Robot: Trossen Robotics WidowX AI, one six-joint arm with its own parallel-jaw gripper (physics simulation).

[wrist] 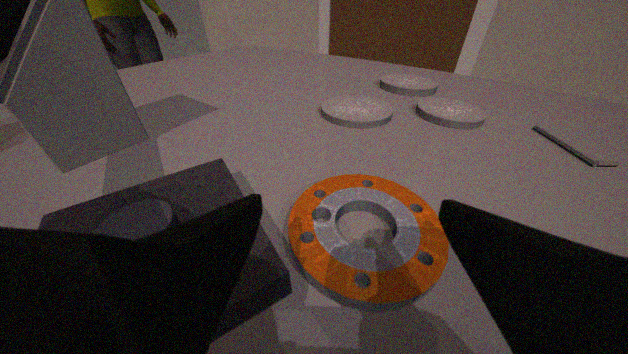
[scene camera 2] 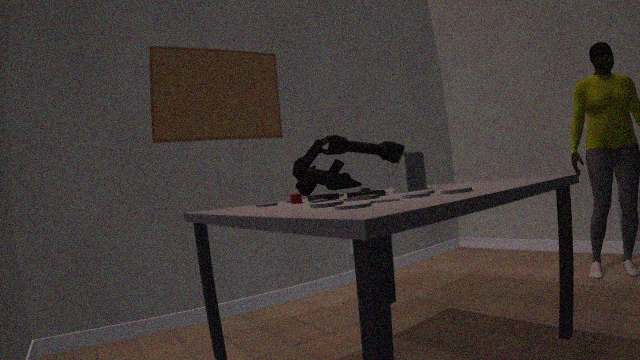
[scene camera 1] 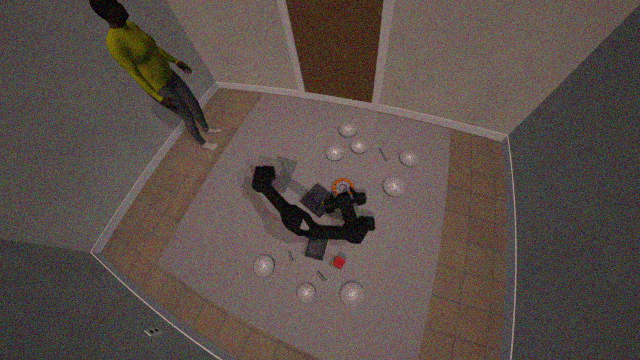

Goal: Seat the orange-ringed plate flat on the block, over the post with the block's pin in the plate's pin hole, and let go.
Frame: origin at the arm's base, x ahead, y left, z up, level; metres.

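Seen in the pictures: gripper, fingertip midpoint: (wrist: pixel 350 205) (scene camera 2: pixel 358 185) (scene camera 1: pixel 340 189); arm's base at its link origin: (wrist: pixel 15 29) (scene camera 2: pixel 406 163) (scene camera 1: pixel 269 172).
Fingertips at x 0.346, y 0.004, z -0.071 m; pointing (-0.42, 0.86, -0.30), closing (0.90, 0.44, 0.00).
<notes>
Pixels of each thing's top centre, then the offset from my fingertips to it. "pt": a spot on its surface instead.
- orange-ringed plate at its top centre: (wrist: pixel 365 221) (scene camera 2: pixel 364 195) (scene camera 1: pixel 342 187) dz -0.041, dx +0.004, dy +0.030 m
- dark block at its top centre: (wrist: pixel 133 224) (scene camera 2: pixel 365 188) (scene camera 1: pixel 317 197) dz -0.015, dx -0.102, dy -0.056 m
- round post at a spot on its surface: (wrist: pixel 142 215) pt dz -0.015, dx -0.104, dy -0.049 m
- red cube at its top centre: (scene camera 2: pixel 295 194) (scene camera 1: pixel 338 262) dz -0.013, dx +0.055, dy -0.324 m
- dark square piece at its top centre: (scene camera 2: pixel 322 194) (scene camera 1: pixel 316 244) dz -0.028, dx -0.056, dy -0.269 m
- thin rod at its top centre: (wrist: pixel 572 142) dz -0.047, dx +0.193, dy +0.277 m
The orange-ringed plate (scene camera 1: pixel 342 181) (wrist: pixel 367 287) lies flat on the table, right beside the dark block and apart from its post. Its grey inner ring has a larger pin hole at the upper left. The dark block (scene camera 1: pixel 315 198) (wrist: pixel 200 185) stands left of the plate, with a round post (wrist: pixel 142 215) on top, partly hidden by the left finger. The block's pin cannot be made out clearly. My gripper (scene camera 1: pixel 344 195) (scene camera 2: pixel 359 184) (wrist: pixel 350 205) is open and empty, its fingers spread wide, one towards each side of the plate in the wrist view.
Several pale discs (scene camera 1: pixel 394 186) (wrist: pixel 356 110) lie around on the table (scene camera 2: pixel 280 222). A red cube (scene camera 1: pixel 339 262) (scene camera 2: pixel 296 198) and a dark square piece (scene camera 1: pixel 316 250) lie beside the arm. A thin rod (wrist: pixel 565 146) lies at the right. A grey upright panel (scene camera 2: pixel 415 171) (wrist: pixel 75 95) stands beyond the block.
</notes>
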